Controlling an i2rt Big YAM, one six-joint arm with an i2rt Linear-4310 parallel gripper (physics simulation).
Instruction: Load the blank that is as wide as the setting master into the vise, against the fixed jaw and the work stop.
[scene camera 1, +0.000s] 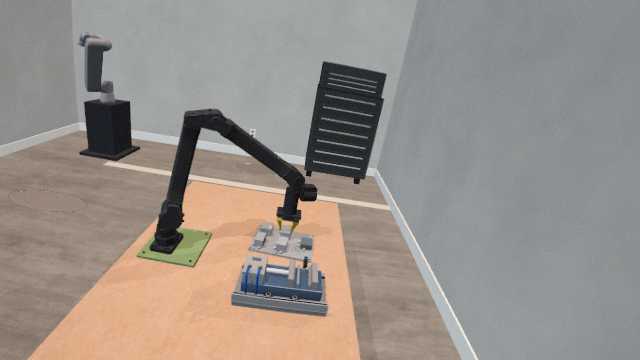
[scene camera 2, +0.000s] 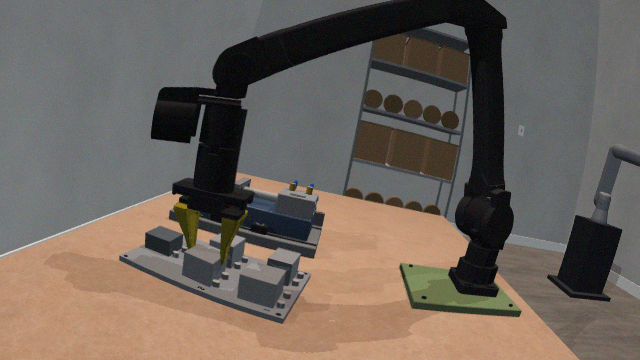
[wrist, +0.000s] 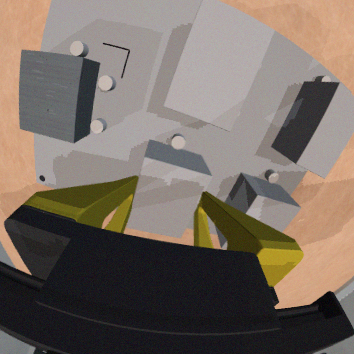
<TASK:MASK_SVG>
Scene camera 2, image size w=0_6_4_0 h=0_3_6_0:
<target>my gripper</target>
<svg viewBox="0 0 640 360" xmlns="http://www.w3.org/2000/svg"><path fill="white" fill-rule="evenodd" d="M199 143L194 179L185 178L173 183L172 194L183 195L179 197L179 202L174 205L174 212L184 234L188 249L196 245L200 212L222 217L220 263L223 265L231 243L248 214L246 210L247 203L251 204L253 202L254 192L235 188L241 147L236 147L236 149L219 148L218 154L210 153L211 146Z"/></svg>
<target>setting master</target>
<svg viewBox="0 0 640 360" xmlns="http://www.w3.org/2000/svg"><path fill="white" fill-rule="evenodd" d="M145 233L145 247L168 257L173 254L173 251L182 249L182 233L163 226L158 226Z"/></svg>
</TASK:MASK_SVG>
